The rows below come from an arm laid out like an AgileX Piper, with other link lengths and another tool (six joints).
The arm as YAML. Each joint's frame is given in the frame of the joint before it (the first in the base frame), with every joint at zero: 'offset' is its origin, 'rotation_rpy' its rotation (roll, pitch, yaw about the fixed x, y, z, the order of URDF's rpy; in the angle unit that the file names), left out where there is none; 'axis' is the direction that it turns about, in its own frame. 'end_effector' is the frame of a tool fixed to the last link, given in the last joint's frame.
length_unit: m
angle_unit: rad
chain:
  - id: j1
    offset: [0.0, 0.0, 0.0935]
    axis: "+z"
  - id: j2
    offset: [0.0, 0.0, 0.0]
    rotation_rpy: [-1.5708, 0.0, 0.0]
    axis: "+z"
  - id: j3
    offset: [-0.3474, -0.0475, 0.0]
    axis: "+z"
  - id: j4
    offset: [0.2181, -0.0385, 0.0]
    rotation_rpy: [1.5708, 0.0, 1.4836]
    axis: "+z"
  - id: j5
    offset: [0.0, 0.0, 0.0]
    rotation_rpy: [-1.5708, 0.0, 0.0]
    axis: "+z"
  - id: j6
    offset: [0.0, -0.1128, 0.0]
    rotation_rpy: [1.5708, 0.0, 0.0]
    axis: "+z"
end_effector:
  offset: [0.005, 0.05, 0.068]
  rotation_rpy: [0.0, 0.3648, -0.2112]
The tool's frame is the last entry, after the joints.
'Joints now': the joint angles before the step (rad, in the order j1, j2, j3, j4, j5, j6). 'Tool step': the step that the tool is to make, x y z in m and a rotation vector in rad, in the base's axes. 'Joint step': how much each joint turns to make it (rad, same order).
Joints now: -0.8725, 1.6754, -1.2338, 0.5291, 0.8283, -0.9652
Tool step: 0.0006, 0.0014, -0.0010, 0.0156, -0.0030, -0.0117
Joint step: -0.0001, 0.0004, 0.0083, 0.0098, -0.0022, 0.0085
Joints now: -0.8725, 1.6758, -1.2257, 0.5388, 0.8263, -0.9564
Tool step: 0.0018, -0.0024, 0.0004, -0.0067, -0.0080, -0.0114
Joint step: 0.0001, 0.0009, -0.0002, 0.0029, -0.0146, 0.0042
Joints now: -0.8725, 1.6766, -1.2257, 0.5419, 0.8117, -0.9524
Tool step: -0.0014, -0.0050, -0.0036, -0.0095, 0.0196, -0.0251
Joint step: 0.0000, 0.0041, -0.0001, -0.0372, -0.0144, 0.0381
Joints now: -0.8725, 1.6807, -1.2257, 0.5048, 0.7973, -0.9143
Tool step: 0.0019, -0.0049, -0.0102, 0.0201, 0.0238, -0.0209
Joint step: 0.0000, 0.0277, 0.0000, -0.0170, -0.0076, 0.0284
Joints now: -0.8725, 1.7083, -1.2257, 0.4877, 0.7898, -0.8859
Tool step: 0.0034, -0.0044, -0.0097, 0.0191, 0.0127, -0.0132
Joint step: -0.0003, 0.0292, -0.0001, 0.0009, -0.0107, 0.0093
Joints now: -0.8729, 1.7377, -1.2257, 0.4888, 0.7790, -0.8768
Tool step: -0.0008, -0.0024, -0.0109, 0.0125, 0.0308, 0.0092
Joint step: -0.0002, 0.0264, -0.0002, -0.0179, 0.0037, -0.0003
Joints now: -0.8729, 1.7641, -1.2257, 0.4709, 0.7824, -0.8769
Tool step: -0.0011, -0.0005, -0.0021, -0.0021, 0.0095, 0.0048
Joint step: 0.0001, 0.0034, 0.0002, -0.0098, 0.0010, 0.0001
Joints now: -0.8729, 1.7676, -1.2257, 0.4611, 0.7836, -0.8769
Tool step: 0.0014, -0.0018, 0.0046, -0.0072, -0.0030, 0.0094
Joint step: -0.0001, 0.0008, -0.0233, -0.0060, 0.0168, -0.0002
